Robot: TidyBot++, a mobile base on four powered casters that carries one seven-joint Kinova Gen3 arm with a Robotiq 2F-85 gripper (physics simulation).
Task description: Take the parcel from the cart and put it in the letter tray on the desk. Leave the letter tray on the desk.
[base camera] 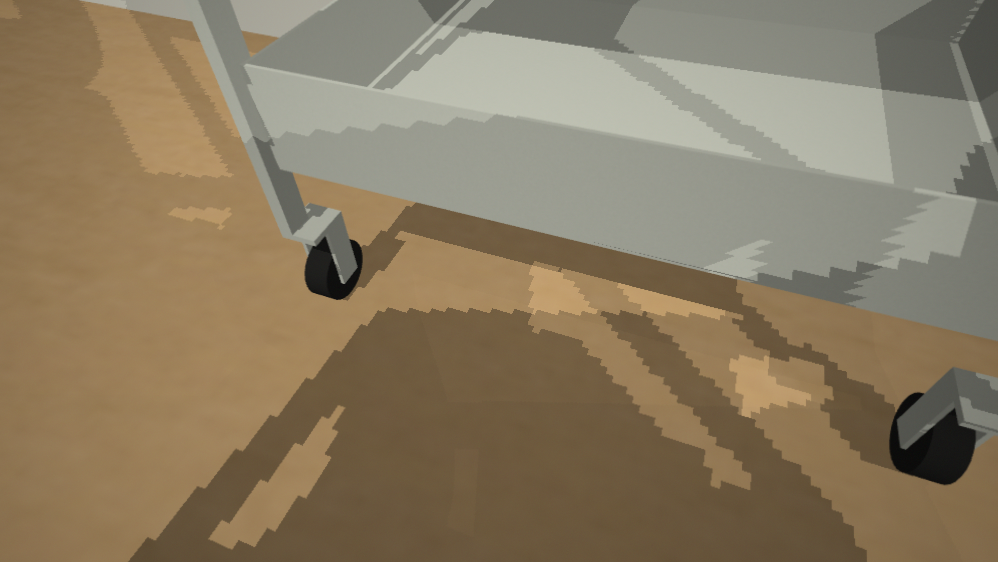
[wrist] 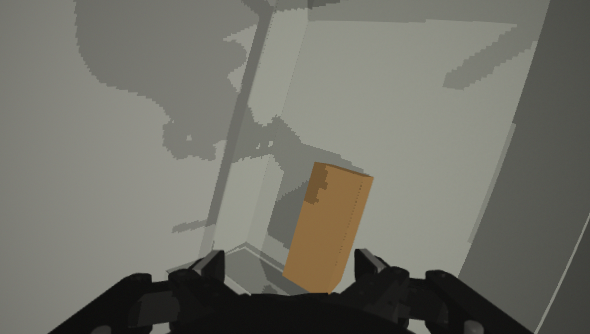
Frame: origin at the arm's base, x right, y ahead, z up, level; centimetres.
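Seen in the pictures: gripper, fingertip midpoint: (wrist: 289, 264).
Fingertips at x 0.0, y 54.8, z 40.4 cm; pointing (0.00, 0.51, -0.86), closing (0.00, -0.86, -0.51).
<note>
Offsets run from my fingertips to a thing's middle. "pt": to the spot under its first point. Level surfaces: height alone.
The parcel @[dx +0.4, dy +1.6, dz -11.1 cm] (wrist: 327, 225), an orange-brown box, lies in the top tray of the grey cart (base camera: 558, 167) (wrist: 275, 65), close to a corner. In the wrist view it is right of the middle, and its near end reaches down between the two fingertips. My gripper (wrist: 289, 264) is open and empty above the tray, with the parcel nearer its right finger; how far below the fingers it lies is hard to tell. The gripper does not show in the base camera view. The letter tray and the desk do not show in either view.
In the base camera view, the cart's low tray spans the upper part, with a black caster wheel @[pt dx -14.2, dy -15.0, dz -76.3 cm] (base camera: 333, 270) at left and another caster wheel @[pt dx +24.2, dy -28.7, dz -75.7 cm] (base camera: 942, 446) at right on the brown floor @[dz -80.0 cm] (base camera: 83, 349). In the wrist view, a pale wall (wrist: 100, 200) stands close beside the cart's tray.
</note>
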